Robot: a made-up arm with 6 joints. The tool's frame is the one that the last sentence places.
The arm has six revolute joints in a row. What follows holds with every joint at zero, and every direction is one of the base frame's.
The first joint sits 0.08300 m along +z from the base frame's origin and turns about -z.
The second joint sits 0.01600 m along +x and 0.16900 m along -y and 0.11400 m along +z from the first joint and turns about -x.
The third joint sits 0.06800 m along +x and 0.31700 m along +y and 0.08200 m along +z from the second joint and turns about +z.
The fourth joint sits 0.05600 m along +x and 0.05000 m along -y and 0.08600 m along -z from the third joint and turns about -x.
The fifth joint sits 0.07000 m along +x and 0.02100 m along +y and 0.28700 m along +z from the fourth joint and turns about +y.
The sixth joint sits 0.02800 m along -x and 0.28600 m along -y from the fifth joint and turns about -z.
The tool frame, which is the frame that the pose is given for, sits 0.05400 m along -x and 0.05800 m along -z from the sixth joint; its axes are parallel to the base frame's.
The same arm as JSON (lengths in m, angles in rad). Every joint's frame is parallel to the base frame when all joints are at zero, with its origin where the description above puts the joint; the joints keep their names.
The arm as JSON. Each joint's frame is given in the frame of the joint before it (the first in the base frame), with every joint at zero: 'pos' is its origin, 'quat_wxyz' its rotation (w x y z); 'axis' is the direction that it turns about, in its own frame. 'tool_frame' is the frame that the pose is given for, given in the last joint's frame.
{"length_unit": "m", "angle_unit": "rad", "joints": [
  {"joint": "joint 1", "pos": [0.0, 0.0, 0.083], "quat_wxyz": [1.0, 0.0, 0.0, 0.0], "axis": [0.0, 0.0, -1.0]},
  {"joint": "joint 2", "pos": [0.016, -0.169, 0.114], "quat_wxyz": [1.0, 0.0, 0.0, 0.0], "axis": [-1.0, 0.0, 0.0]},
  {"joint": "joint 3", "pos": [0.068, 0.317, 0.082], "quat_wxyz": [1.0, 0.0, 0.0, 0.0], "axis": [0.0, 0.0, 1.0]},
  {"joint": "joint 4", "pos": [0.056, -0.05, -0.086], "quat_wxyz": [1.0, 0.0, 0.0, 0.0], "axis": [-1.0, 0.0, 0.0]},
  {"joint": "joint 5", "pos": [0.07, 0.021, 0.287], "quat_wxyz": [1.0, 0.0, 0.0, 0.0], "axis": [0.0, 1.0, 0.0]},
  {"joint": "joint 6", "pos": [-0.028, -0.286, 0.0], "quat_wxyz": [1.0, 0.0, 0.0, 0.0], "axis": [0.0, 0.0, -1.0]}
], "tool_frame": {"pos": [-0.054, 0.0, -0.058], "quat_wxyz": [1.0, 0.0, 0.0, 0.0]}}

